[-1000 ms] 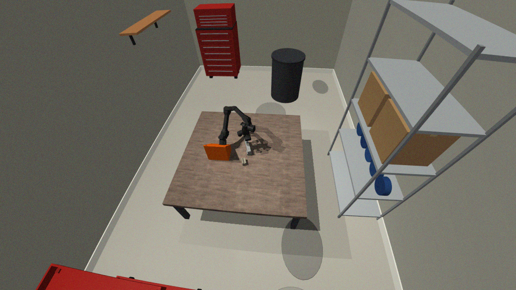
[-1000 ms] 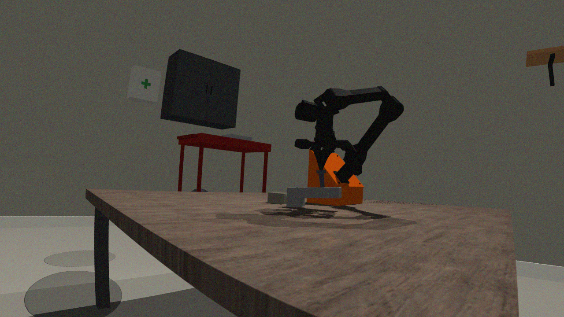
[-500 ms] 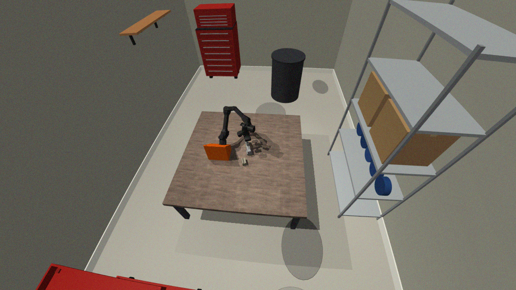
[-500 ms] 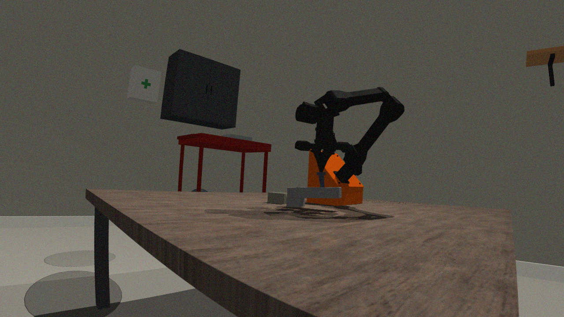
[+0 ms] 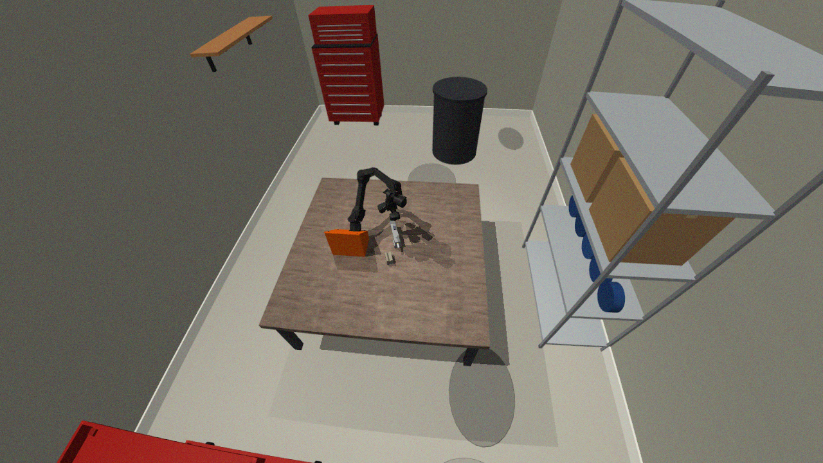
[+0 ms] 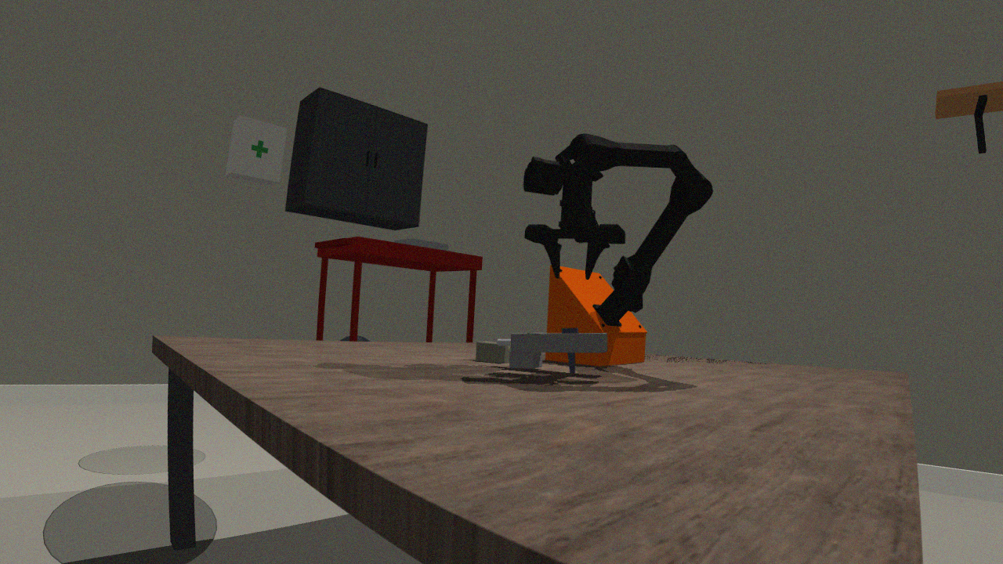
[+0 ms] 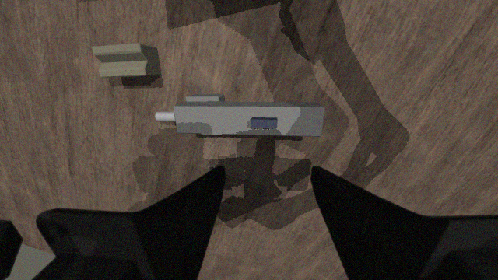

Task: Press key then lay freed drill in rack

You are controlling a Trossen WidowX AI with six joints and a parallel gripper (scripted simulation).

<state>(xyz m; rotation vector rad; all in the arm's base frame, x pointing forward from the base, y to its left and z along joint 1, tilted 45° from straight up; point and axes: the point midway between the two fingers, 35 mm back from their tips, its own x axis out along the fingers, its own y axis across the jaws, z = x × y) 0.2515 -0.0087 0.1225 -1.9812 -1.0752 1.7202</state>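
Right now the yellow drill is 130 mm below my gripper tip, 80 mm to the right of it and 20 mm ahead of it. From my gripper tip the other things lie so: grey block fixture 130 mm below, 30 mm to the right; then dark T-shaped key 130 mm below.
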